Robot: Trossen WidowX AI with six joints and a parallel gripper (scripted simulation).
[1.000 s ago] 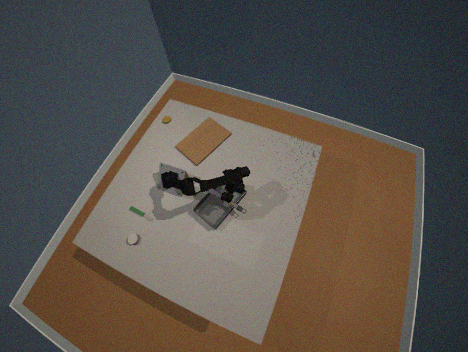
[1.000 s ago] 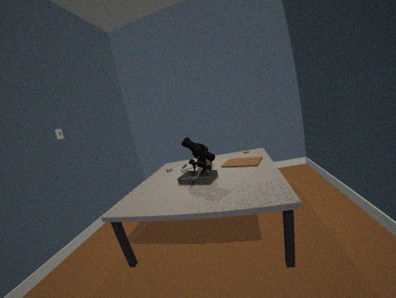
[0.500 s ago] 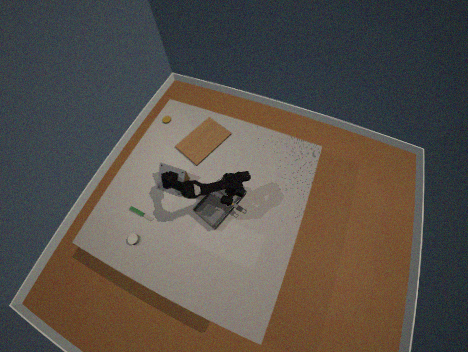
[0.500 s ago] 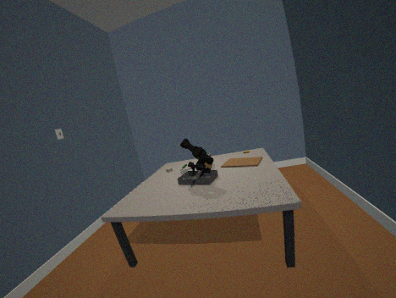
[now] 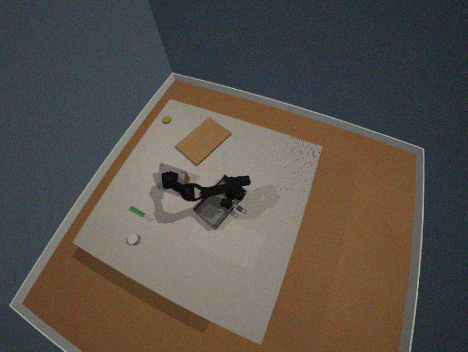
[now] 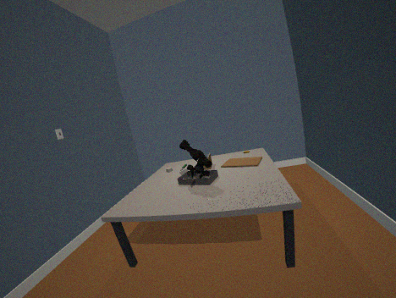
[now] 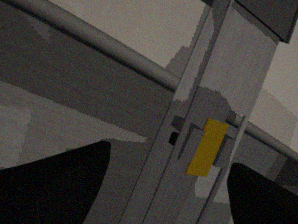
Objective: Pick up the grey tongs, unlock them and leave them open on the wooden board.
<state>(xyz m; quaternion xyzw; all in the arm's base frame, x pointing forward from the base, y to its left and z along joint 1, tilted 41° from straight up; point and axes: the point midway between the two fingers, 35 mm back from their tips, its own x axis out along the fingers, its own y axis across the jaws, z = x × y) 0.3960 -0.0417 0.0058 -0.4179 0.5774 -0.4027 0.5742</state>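
My gripper tip is now 6 cm past the roasting tin, 1 cm to the right of it and 1 cm above it. Also, from my gripper tip: wooden board 35 cm behind, 42 cm to the left, 3 cm below; then white round object 48 cm behind, 39 cm to the right, 2 cm below; then yellow slider 2 cm ahead, 1 cm to the left, 3 cm above.
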